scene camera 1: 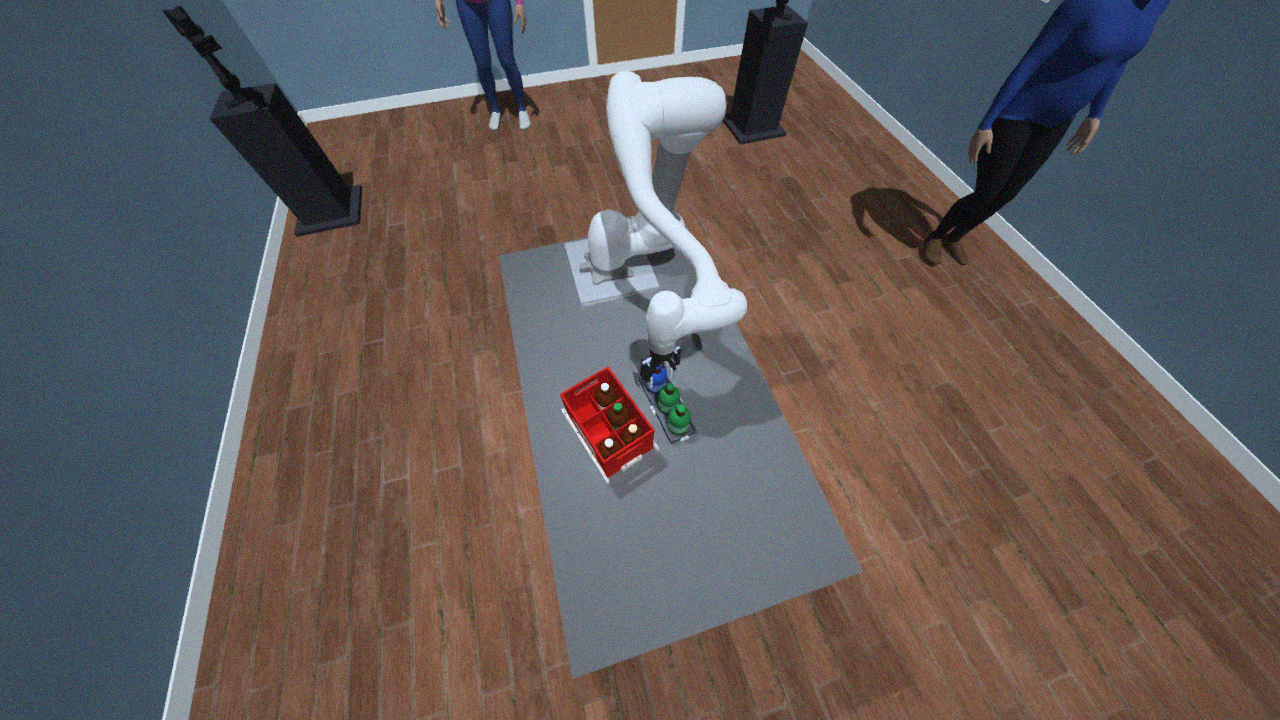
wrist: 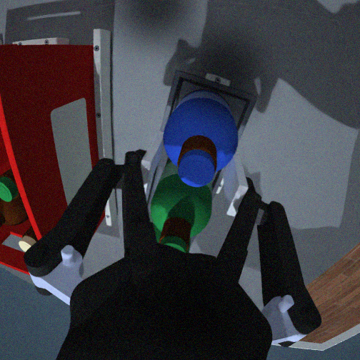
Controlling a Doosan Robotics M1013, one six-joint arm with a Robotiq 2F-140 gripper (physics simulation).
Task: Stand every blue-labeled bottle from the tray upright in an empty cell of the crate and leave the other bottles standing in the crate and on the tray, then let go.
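Where they show: gripper, between the fingertips: [scene camera 1: 659,380]; arm's base, origin of its link: [scene camera 1: 608,265].
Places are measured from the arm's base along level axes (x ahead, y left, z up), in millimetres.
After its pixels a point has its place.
The blue-labeled bottle [scene camera 1: 658,379] @(x 642, y 14, z 79 mm) [wrist: 200,125] stands upright at the robot-side end of the narrow dark tray [wrist: 190,76]. My gripper [scene camera 1: 660,365] @(x 633, y 21, z 51 mm) [wrist: 195,153] is shut on it, with a finger pad at each side. Whether its base touches the tray is hidden. Two green-labeled bottles [scene camera 1: 668,397] @(x 722, y 23, z 88 mm) [scene camera 1: 679,419] @(x 807, y 31, z 87 mm) stand behind it in the same row; one green bottle [wrist: 181,205] shows in the wrist view, partly behind my gripper. The red crate [scene camera 1: 631,458] @(x 862, y -151, z 8 mm) [wrist: 30,75] is beside the tray. Several brown bottles stand in it, and two cells in its far-side column look empty.
The crate's brown bottles have a white cap [scene camera 1: 605,388] @(x 646, y -175, z 130 mm), a green cap [scene camera 1: 617,407] @(x 724, y -155, z 131 mm), a cream cap [scene camera 1: 631,428] @(x 806, y -132, z 131 mm) and another white cap [scene camera 1: 608,443] @(x 832, y -214, z 131 mm). The crate wall rises close beside the tray. A grey mat [scene camera 1: 698,555] @(x 1201, y -40, z -32 mm) lies under both. Two people and two black pedestals stand farther off.
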